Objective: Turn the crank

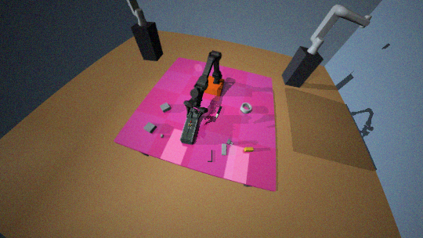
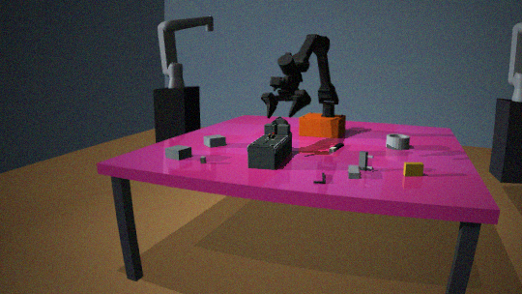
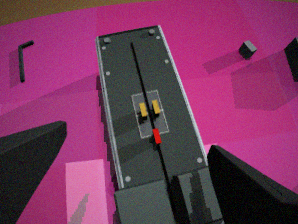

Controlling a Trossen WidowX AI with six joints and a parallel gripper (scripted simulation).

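My gripper tip is now 14 cm past the dark crank handle, 3 cm to the left of it and 3 cm above it. The rest, counted from my gripper tip: small cube 23 cm to the right, 14 cm ahead, 13 cm below; then black-and-white stick 19 cm to the left, 18 cm behind, 14 cm below; then red pointer 6 cm below, 2 cm to the right, 1 cm ahead.
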